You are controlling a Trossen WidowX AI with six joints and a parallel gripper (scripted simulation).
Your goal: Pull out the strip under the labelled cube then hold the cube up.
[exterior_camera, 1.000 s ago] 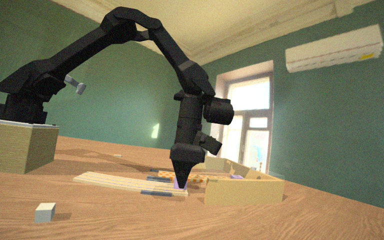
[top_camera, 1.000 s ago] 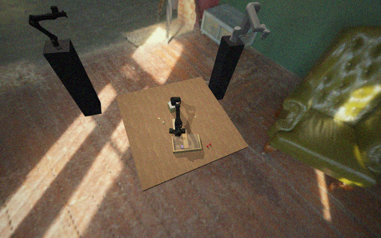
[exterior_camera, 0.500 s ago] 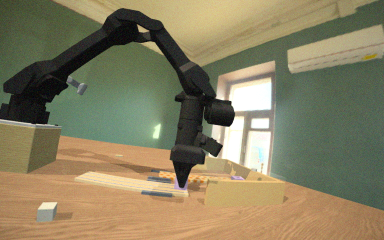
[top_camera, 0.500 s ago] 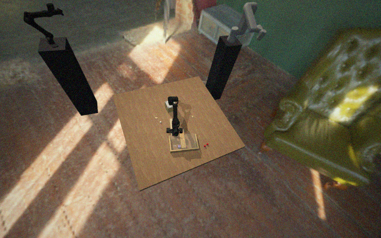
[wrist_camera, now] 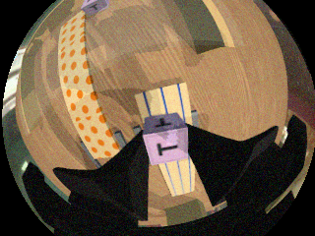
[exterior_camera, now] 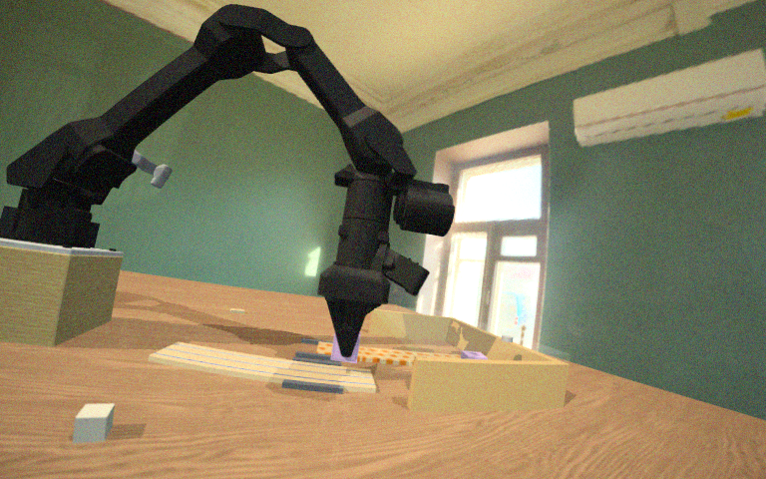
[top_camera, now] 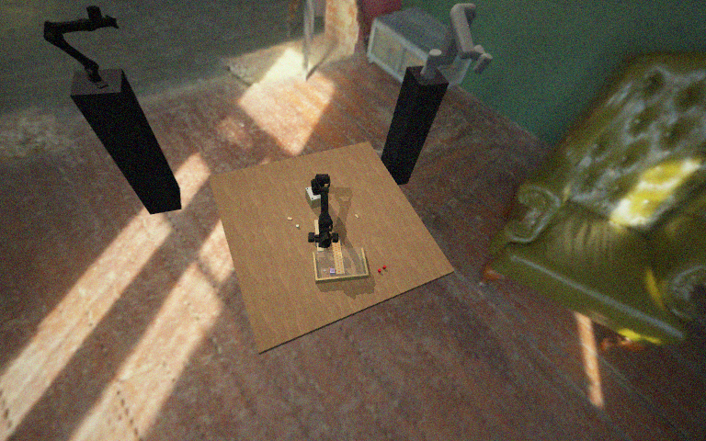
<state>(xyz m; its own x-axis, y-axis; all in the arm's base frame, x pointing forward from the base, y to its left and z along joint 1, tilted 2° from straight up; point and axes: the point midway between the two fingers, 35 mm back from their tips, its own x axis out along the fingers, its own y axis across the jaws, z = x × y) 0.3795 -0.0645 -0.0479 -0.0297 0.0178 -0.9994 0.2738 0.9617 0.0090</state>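
The blue-lined strip is 9 cm behind my gripper tip, 3 cm below it and 1 cm to the left of it. The rest, counted from my gripper tip: small grey cube 19 cm behind, 12 cm to the right, 2 cm below; then orange-dotted strip 10 cm ahead, 7 cm to the left, 3 cm below.
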